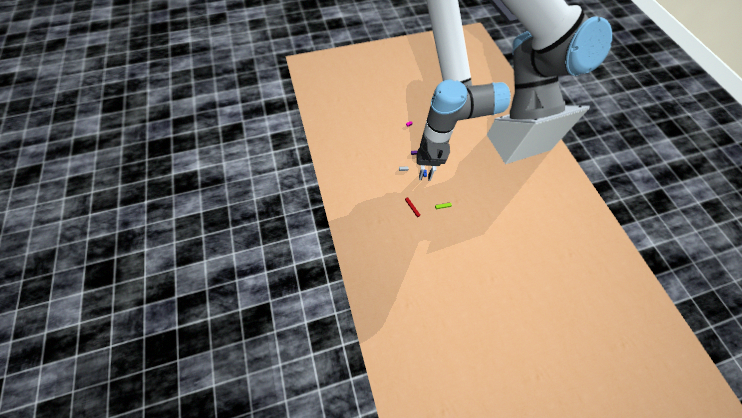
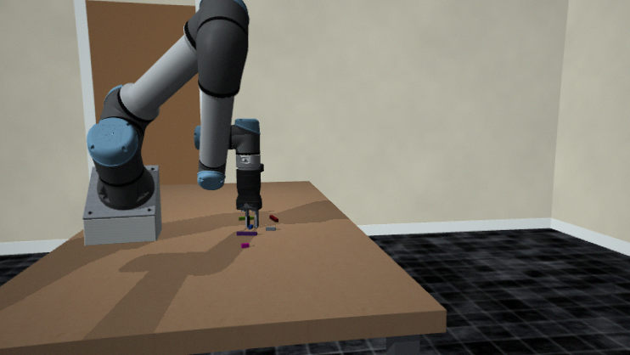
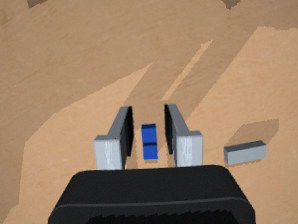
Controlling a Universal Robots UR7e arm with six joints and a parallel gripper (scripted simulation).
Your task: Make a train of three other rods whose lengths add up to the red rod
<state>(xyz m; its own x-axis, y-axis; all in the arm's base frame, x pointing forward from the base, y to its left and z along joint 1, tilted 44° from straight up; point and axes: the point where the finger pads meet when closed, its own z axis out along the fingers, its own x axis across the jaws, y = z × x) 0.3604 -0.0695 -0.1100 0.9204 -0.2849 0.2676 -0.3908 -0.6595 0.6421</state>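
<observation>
My hand is 11 cm to the right of the lime rod, 1 cm past it and 1 cm above it. From my hand the other things lie so: red rod: 9 cm to the left, 8 cm ahead, 1 cm below; purple rod: 9 cm to the right, 2 cm behind, 1 cm below; grey rod: 5 cm to the right, 5 cm ahead, 1 cm below.
</observation>
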